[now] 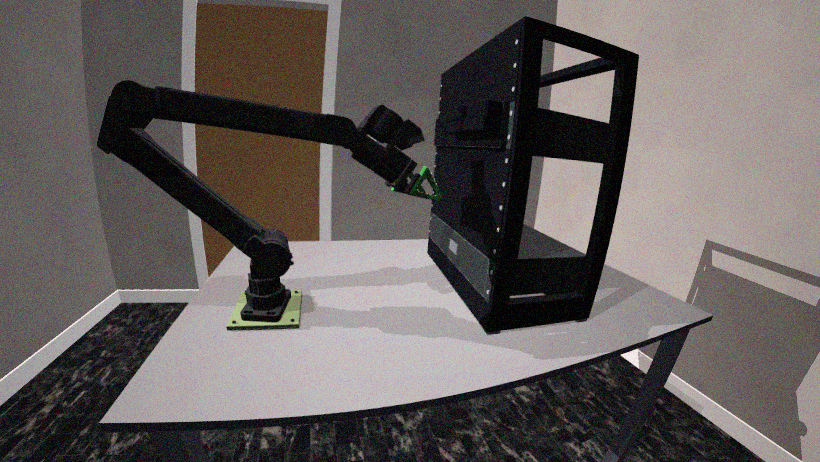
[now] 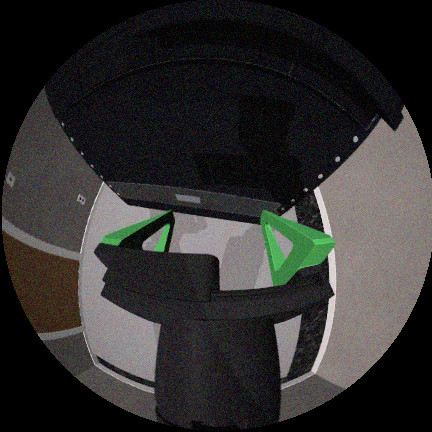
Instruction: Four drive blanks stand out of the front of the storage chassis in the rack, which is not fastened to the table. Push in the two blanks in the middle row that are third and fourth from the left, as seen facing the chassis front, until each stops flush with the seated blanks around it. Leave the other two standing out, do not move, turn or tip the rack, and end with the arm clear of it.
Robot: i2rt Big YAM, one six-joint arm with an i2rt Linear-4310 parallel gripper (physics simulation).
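Places are measured from the arm's base along level axes (x up, y left, z back), in millimetres.
Pixels of known places: gripper, fingertip midpoint: (image 1: 432,196) (image 2: 217,214); arm's base, link origin: (image 1: 267,306).
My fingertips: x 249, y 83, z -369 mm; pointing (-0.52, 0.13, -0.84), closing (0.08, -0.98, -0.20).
Observation:
Ahead of a thing's pixels: the offset from my fingertips to its top centre. "*": to the spot under its first point. Level surfaces: height alone.
The black rack (image 1: 523,189) (image 2: 225,216) stands upright on the table. The storage chassis (image 1: 470,134) (image 2: 215,40) is a dark band across the upper part of its front. Its face is too dark to tell single blanks apart, or which stand out and how far. My gripper (image 1: 438,196) (image 2: 217,214) is open and empty, with its green fingers wide apart. It is at the rack's front, lower than the chassis, beside the dark panels under it. The fingers slope downward toward the rack; whether the tips touch it cannot be told.
A grey panel {dz -93, dx -101, dy +80 mm} (image 1: 473,266) (image 2: 150,192) with a pale label {* dz -87, dx -144, dy +75 mm} (image 1: 453,246) (image 2: 188,198) is low on the rack front. The arm's base plate (image 1: 236,322) is on the table {dx -262 mm} (image 1: 258,378) left of the rack. Arm shadows fall on the rack front and table.

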